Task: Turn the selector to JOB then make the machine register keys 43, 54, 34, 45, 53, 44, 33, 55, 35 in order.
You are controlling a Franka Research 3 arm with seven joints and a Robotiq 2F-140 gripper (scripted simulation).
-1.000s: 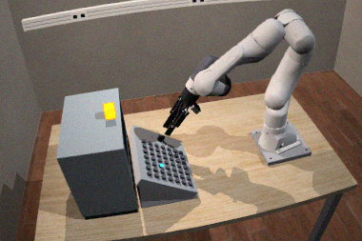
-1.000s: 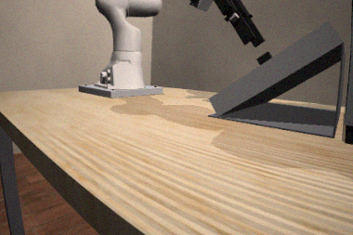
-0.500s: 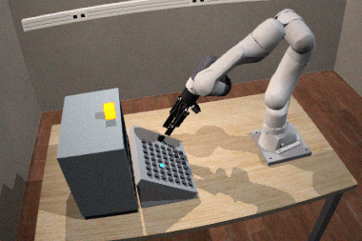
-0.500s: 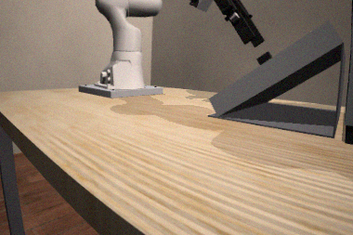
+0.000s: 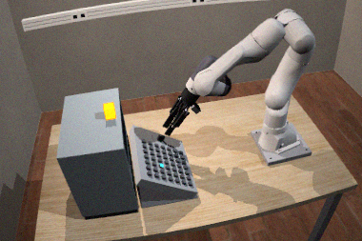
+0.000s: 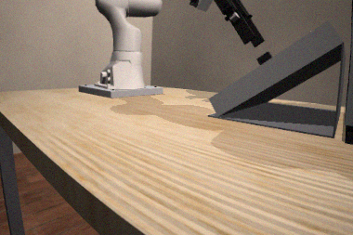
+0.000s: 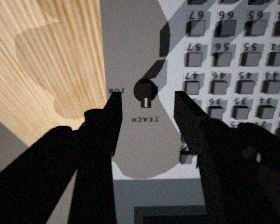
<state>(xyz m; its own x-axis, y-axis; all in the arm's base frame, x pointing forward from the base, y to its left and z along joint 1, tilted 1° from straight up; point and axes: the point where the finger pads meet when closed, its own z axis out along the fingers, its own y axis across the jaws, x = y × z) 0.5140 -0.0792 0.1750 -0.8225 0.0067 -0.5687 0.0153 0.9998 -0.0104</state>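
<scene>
My hand is 50 mm short of the black selector knob and 60 mm above it. From my hand the other things lie so: grey sloped keypad (70 mm ahead, 110 mm to the left, 110 mm below).
</scene>
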